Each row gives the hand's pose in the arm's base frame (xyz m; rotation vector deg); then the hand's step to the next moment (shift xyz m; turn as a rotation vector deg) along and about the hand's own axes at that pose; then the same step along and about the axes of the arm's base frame.
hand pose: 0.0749 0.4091 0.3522 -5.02 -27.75 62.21
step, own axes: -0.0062 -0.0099 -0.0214 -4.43 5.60 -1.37
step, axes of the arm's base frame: 0.0149 -0.0065 -0.0182 -5.71 -0.95 -4.40
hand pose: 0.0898 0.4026 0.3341 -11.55 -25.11 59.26
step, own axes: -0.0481 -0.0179 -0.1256 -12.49 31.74 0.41
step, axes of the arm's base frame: 0.0487 -0.0452 -0.1183 -30.51 5.15 -14.37
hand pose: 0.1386 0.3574 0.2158 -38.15 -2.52 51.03
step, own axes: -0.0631 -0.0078 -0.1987 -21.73 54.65 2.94
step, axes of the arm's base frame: 0.0251 -0.1527 -0.1399 -53.35 9.85 -22.91
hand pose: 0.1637 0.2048 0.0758 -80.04 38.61 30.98
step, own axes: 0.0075 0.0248 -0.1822 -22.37 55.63 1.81
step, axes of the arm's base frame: -0.0320 -0.1786 -0.0309 -54.61 8.86 -23.19
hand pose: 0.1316 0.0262 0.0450 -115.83 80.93 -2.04
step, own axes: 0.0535 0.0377 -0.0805 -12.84 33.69 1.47
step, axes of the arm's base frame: -0.0394 -0.0927 0.0249 -32.63 4.95 -14.58
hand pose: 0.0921 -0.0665 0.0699 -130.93 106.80 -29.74
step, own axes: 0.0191 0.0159 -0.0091 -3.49 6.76 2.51
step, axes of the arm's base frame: -0.0146 -0.0211 0.0065 -5.92 1.65 -5.14
